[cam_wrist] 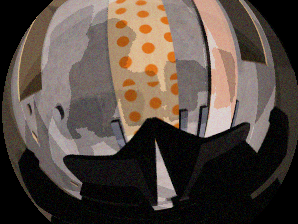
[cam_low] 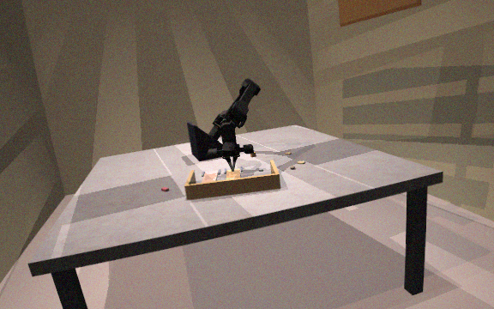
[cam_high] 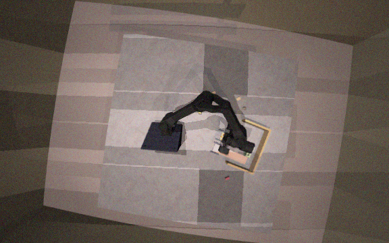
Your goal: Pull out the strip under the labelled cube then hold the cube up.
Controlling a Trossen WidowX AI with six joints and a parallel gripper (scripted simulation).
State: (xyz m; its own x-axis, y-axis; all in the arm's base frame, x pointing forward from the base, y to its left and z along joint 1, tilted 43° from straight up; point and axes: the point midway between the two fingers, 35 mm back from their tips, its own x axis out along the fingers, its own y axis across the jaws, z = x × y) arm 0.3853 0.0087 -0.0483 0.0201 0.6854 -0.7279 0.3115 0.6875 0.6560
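Right now the salmon strip is 5 cm ahead of my gripper tip and 12 cm to the right of it. The rest, counted from my gripper tip: red chip (4 cm ahead, 29 cm to the right).
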